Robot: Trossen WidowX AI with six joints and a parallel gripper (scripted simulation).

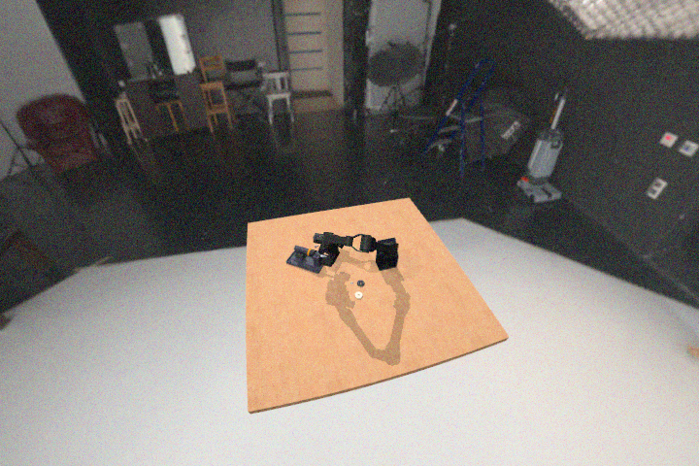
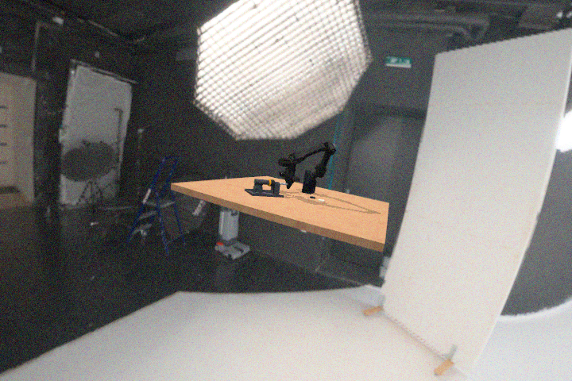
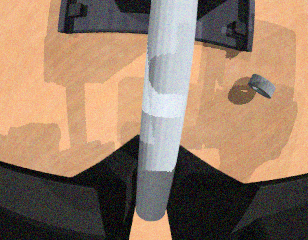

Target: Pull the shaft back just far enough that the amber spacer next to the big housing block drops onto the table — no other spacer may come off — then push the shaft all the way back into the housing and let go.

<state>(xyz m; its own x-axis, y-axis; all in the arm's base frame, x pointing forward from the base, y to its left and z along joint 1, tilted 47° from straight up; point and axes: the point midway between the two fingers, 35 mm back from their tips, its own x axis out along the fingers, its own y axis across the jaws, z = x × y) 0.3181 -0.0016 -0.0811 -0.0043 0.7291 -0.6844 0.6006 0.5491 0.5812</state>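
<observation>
Right now the light grey shaft is 50 mm ahead of my gripper tip, 40 mm to the right of it and 30 mm above it. From my gripper tip the other things lie so: amber spacer: 120 mm ahead, 90 mm to the right, 30 mm above; dark grey support block: 150 mm ahead, 110 mm to the right.
</observation>
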